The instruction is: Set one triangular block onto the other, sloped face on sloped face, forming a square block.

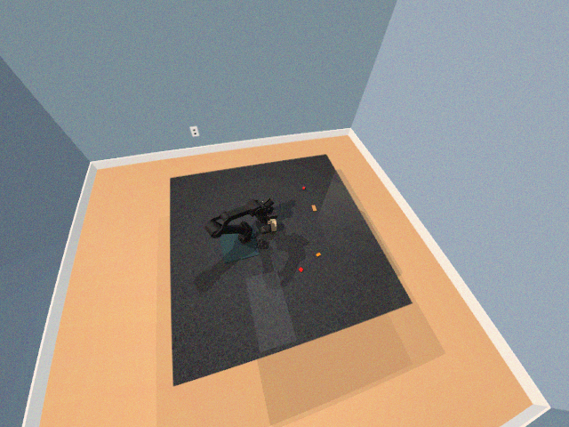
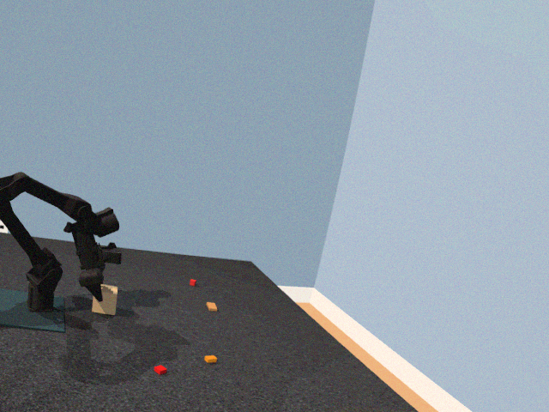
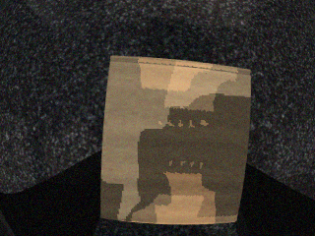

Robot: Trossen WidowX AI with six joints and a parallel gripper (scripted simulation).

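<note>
The triangular block lies 10 mm behind my gripper tip and 10 mm above it.
</note>
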